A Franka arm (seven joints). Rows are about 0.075 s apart.
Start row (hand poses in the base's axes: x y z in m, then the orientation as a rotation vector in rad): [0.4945, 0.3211, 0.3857, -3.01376, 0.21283, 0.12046]
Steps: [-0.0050, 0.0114, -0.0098, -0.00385, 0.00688, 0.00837]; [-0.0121, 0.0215, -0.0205, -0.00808, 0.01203, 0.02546]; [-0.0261, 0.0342, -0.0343, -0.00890, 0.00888, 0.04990]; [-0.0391, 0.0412, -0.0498, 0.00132, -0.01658, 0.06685]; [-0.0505, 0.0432, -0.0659, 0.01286, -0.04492, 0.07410]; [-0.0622, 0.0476, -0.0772, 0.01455, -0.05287, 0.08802]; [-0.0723, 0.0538, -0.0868, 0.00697, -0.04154, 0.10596]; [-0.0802, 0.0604, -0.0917, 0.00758, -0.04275, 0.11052]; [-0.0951, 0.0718, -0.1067, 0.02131, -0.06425, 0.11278]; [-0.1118, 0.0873, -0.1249, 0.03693, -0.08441, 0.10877]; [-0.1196, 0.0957, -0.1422, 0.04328, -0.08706, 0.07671]
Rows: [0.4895, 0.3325, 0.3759, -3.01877, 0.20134, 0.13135]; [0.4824, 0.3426, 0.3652, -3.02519, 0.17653, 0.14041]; [0.4684, 0.3553, 0.3514, -3.02885, 0.13939, 0.13778]; [0.4554, 0.3623, 0.3359, -3.02019, 0.11044, 0.10152]; [0.4440, 0.3643, 0.3198, -3.00862, 0.09585, 0.06042]; [0.4323, 0.3687, 0.3085, -3.00779, 0.07405, 0.04985]; [0.4222, 0.3749, 0.2989, -3.01706, 0.04870, 0.06778]; [0.4143, 0.3815, 0.2940, -3.01670, 0.04167, 0.06641]; [0.3994, 0.3929, 0.2790, -3.00224, 0.03531, 0.03555]; [0.3827, 0.4084, 0.2608, -2.98530, 0.03834, 0.00662]; [0.3749, 0.4168, 0.2435, -2.97645, 0.08536, 0.00056]
